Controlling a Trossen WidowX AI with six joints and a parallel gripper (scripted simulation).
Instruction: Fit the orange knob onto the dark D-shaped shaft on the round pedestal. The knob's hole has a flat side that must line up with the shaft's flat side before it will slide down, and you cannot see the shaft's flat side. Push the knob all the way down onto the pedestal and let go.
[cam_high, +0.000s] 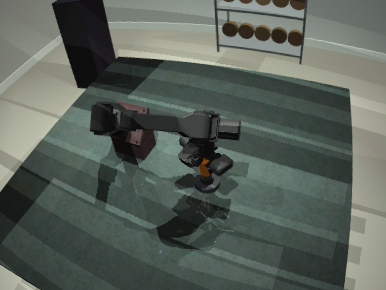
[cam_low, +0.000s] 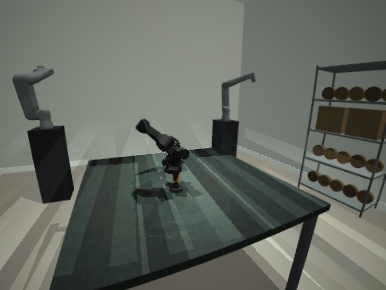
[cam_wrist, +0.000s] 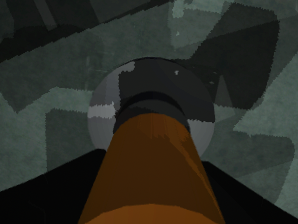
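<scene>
My gripper tip is now 20 mm below the orange knob. Round my gripper tip: round pedestal: 40 mm below.
</scene>
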